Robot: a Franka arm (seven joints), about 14 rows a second.
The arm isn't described. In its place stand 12 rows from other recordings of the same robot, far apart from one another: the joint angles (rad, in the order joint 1, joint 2, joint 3, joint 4, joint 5, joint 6, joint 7), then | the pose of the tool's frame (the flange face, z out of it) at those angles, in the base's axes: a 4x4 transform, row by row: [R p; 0 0 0 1], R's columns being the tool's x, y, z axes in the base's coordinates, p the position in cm.
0.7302 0.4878 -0.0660 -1.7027 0.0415 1.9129 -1.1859 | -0.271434 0.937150 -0.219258 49.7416; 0.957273 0.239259 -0.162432 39.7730; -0.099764 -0.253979 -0.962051 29.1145; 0 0 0 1
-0.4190 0.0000 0.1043 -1.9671 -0.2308 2.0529 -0.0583 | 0.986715 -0.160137 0.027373 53.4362; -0.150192 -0.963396 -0.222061 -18.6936; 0.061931 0.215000 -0.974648 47.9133; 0 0 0 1
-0.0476 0.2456 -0.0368 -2.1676 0.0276 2.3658 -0.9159 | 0.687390 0.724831 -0.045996 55.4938; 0.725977 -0.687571 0.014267 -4.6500; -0.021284 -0.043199 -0.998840 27.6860; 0 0 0 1
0.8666 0.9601 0.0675 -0.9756 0.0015 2.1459 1.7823 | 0.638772 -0.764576 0.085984 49.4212; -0.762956 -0.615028 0.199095 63.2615; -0.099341 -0.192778 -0.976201 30.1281; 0 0 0 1
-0.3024 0.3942 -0.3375 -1.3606 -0.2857 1.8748 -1.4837 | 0.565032 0.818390 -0.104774 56.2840; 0.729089 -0.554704 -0.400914 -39.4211; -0.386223 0.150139 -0.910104 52.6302; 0 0 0 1
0.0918 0.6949 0.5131 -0.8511 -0.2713 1.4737 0.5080 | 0.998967 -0.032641 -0.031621 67.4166; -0.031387 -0.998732 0.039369 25.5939; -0.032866 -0.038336 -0.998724 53.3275; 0 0 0 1
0.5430 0.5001 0.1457 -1.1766 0.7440 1.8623 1.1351 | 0.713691 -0.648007 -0.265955 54.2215; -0.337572 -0.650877 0.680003 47.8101; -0.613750 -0.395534 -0.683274 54.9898; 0 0 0 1
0.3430 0.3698 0.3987 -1.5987 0.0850 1.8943 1.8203 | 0.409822 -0.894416 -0.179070 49.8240; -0.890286 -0.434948 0.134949 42.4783; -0.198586 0.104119 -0.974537 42.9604; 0 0 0 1
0.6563 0.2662 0.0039 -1.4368 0.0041 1.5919 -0.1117 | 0.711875 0.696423 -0.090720 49.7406; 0.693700 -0.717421 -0.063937 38.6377; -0.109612 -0.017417 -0.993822 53.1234; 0 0 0 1
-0.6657 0.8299 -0.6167 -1.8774 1.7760 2.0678 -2.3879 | 0.655652 -0.068361 0.751962 23.1957; -0.021537 -0.997181 -0.071875 -56.9783; 0.754756 0.030930 -0.655276 11.9447; 0 0 0 1
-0.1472 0.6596 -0.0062 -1.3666 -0.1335 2.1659 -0.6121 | 0.861648 0.492229 0.123585 73.2831; 0.505988 -0.852031 -0.134233 -11.7577; 0.039225 0.178194 -0.983213 34.3995; 0 0 0 1
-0.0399 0.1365 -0.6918 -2.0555 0.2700 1.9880 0.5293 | 0.174331 -0.984650 -0.008523 42.4133; -0.959898 -0.171866 0.221489 -35.0401; -0.219554 -0.030432 -0.975126 37.3178; 0 0 0 1
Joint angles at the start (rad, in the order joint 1, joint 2, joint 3, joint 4, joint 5, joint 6, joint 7):
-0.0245 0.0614 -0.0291 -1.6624 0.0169 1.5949 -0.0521
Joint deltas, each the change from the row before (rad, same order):
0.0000 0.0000 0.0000 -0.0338 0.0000 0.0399 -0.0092
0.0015 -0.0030 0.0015 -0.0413 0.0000 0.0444 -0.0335
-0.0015 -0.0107 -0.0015 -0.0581 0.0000 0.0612 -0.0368
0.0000 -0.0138 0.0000 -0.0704 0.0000 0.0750 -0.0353
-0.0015 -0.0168 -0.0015 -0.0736 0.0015 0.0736 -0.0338
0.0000 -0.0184 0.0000 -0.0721 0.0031 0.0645 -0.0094
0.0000 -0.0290 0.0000 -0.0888 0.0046 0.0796 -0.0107
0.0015 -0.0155 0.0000 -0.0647 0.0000 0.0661 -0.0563
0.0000 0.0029 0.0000 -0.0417 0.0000 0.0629 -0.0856
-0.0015 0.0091 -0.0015 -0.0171 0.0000 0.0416 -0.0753
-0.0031 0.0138 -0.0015 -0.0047 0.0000 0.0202 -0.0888
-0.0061 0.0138 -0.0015 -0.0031 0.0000 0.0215 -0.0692
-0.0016 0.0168 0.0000 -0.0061 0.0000 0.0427 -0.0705
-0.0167 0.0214 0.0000 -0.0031 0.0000 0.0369 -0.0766
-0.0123 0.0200 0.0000 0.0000 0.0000 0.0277 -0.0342
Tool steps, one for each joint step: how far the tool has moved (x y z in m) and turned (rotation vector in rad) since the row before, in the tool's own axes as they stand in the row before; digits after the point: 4 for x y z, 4 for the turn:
0.0029 0.0004 0.0125 -0.0004 0.0061 -0.0086
0.0017 -0.0013 0.0142 -0.0007 0.0060 -0.0358
-0.0007 0.0021 0.0166 -0.0011 0.0138 -0.0330
-0.0022 0.0003 0.0197 -0.0025 0.0182 -0.0344
-0.0052 0.0013 0.0197 -0.0013 0.0169 -0.0295
-0.0075 -0.0011 0.0188 0.0008 0.0112 -0.0074
-0.0117 -0.0020 0.0195 0.0002 0.0203 -0.0076
-0.0082 -0.0019 0.0162 -0.0043 0.0163 -0.0567
-0.0030 -0.0002 0.0151 -0.0064 0.0172 -0.0846
-0.0001 0.0020 0.0087 -0.0066 0.0140 -0.0717
0.0003 0.0030 0.0075 -0.0015 0.0013 -0.0838
-0.0003 0.0046 0.0066 -0.0033 0.0036 -0.0613
0.0021 0.0027 0.0077 -0.0125 0.0154 -0.0685
-0.0031 0.0092 0.0093 -0.0097 0.0085 -0.0595
-0.0024 0.0070 0.0081 -0.0067 0.0046 -0.0216

